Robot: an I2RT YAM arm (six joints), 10 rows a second.
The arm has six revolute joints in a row. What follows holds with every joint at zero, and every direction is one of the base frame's.
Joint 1 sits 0.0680 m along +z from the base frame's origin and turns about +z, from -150.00 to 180.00 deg.
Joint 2 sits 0.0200 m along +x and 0.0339 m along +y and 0.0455 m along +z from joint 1 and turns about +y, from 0.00 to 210.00 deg.
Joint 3 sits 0.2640 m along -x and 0.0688 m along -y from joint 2 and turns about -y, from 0.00 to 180.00 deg.
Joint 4 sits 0.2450 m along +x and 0.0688 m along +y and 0.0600 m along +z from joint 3 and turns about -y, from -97.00 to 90.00 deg.
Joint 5 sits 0.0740 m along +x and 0.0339 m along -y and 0.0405 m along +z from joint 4 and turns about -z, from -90.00 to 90.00 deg.
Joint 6 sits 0.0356 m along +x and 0.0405 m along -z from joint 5 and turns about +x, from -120.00 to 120.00 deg.
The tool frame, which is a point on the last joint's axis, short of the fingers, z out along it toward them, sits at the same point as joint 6; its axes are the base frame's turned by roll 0.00, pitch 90.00 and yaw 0.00 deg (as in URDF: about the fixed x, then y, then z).
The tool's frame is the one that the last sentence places.
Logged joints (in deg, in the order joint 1, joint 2, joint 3, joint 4, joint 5, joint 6), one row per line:
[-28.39, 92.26, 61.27, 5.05, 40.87, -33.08]
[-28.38, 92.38, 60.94, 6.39, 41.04, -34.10]
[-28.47, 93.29, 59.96, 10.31, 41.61, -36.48]
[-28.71, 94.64, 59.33, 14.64, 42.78, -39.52]
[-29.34, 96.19, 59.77, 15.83, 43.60, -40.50]
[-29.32, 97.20, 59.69, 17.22, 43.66, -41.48]
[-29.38, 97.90, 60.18, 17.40, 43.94, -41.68]
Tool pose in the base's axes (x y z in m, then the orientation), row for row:
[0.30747, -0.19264, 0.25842, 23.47, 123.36, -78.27]
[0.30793, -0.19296, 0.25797, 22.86, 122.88, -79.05]
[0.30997, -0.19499, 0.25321, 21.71, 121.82, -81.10]
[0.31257, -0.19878, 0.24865, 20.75, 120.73, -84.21]
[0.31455, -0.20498, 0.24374, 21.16, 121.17, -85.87]
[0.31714, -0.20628, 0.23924, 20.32, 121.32, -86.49]
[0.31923, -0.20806, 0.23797, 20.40, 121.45, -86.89]
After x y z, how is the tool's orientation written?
As a rotation vector, in degrees.
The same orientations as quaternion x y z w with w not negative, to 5 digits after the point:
[0.15246, 0.80133, -0.50843, 0.27590]
[0.14855, 0.79849, -0.51367, 0.27657]
[0.14104, 0.79140, -0.52686, 0.27607]
[0.13440, 0.78196, -0.54542, 0.27016]
[0.13625, 0.78023, -0.55293, 0.25872]
[0.13064, 0.77998, -0.55605, 0.25568]
[0.13096, 0.77964, -0.55779, 0.25276]

